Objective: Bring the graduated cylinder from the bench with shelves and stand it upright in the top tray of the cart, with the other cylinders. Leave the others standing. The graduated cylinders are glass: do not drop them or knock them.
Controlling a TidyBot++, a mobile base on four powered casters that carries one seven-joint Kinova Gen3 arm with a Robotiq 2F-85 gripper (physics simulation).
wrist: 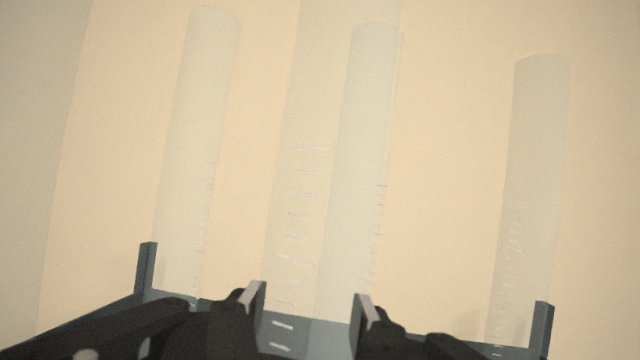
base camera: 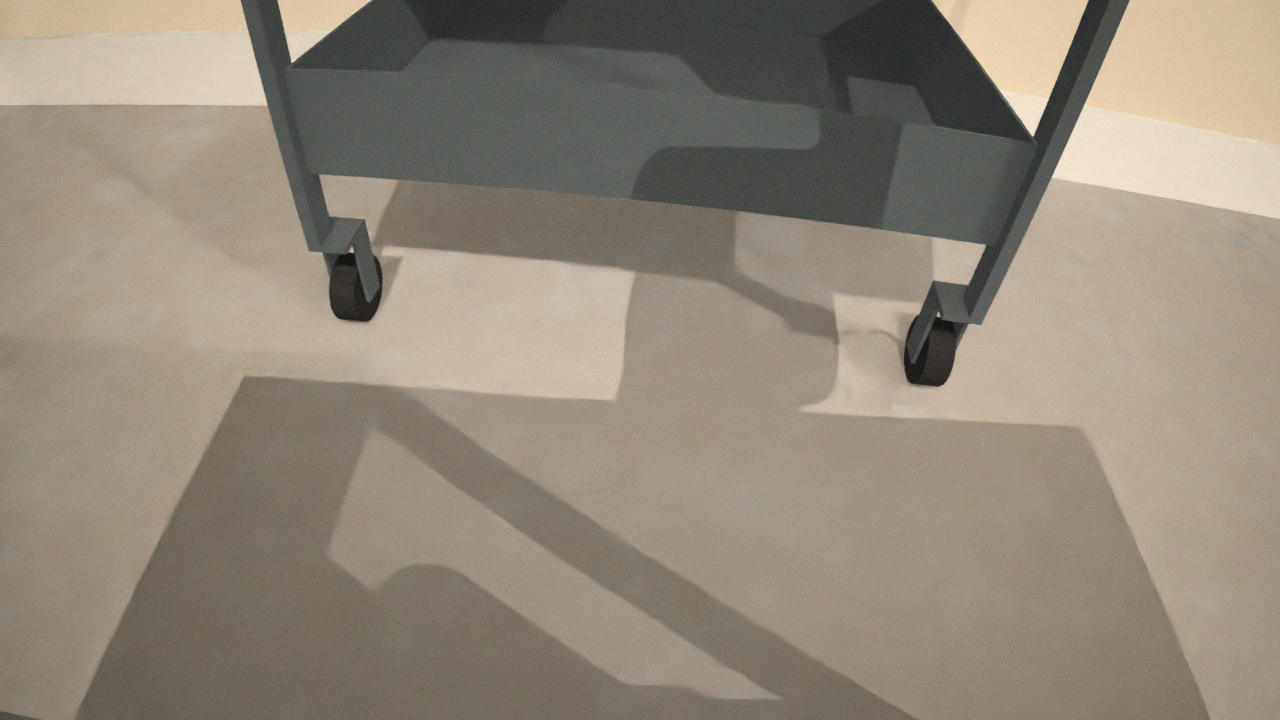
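My gripper is shut on a clear graduated cylinder, which rises upright between the fingers in the wrist view, with pale marks down its side. Its base is hidden. Three other glass cylinders stand beyond it: one at the left, one at the middle seen behind and overlapping the held one, and one at the right. The cart is dark grey; part of its top tray shows low in the wrist view. Whether the held cylinder's base touches the tray cannot be told.
In the base view the cart's lower tray is ahead, with black casters at the left and right. A cream wall is close behind it. The cart's right corner post stands beside the right cylinder. Shadows cross the floor.
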